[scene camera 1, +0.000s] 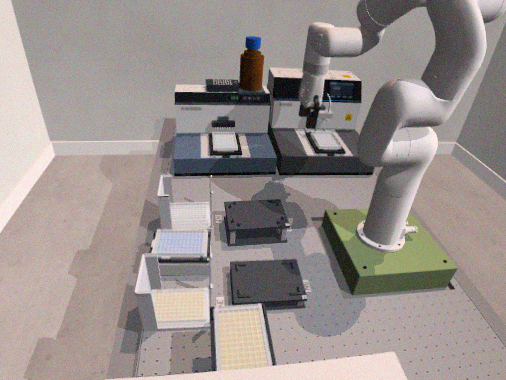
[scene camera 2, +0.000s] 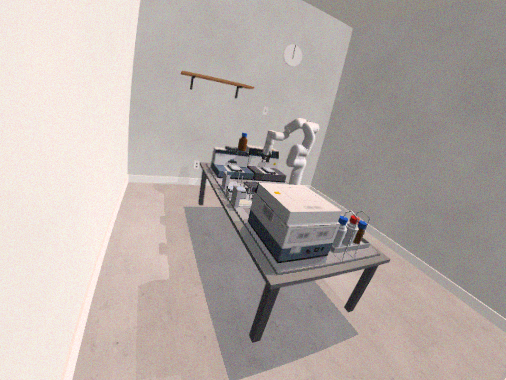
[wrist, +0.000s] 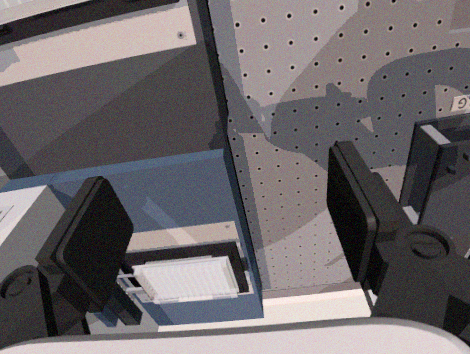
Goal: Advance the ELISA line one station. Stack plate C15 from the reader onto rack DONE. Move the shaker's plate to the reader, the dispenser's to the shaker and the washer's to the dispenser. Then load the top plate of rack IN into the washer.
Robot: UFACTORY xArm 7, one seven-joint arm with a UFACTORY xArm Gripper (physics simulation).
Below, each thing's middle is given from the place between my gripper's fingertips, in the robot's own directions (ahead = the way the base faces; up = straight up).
The washer tray (wrist: 34,25) is 120 mm below my hand, 120 mm behind it and 90 mm to the right of it. Round my hand: brown bottle with blue cap (scene camera 1: 251,61): 280 mm to the right, 150 mm ahead, 110 mm above.
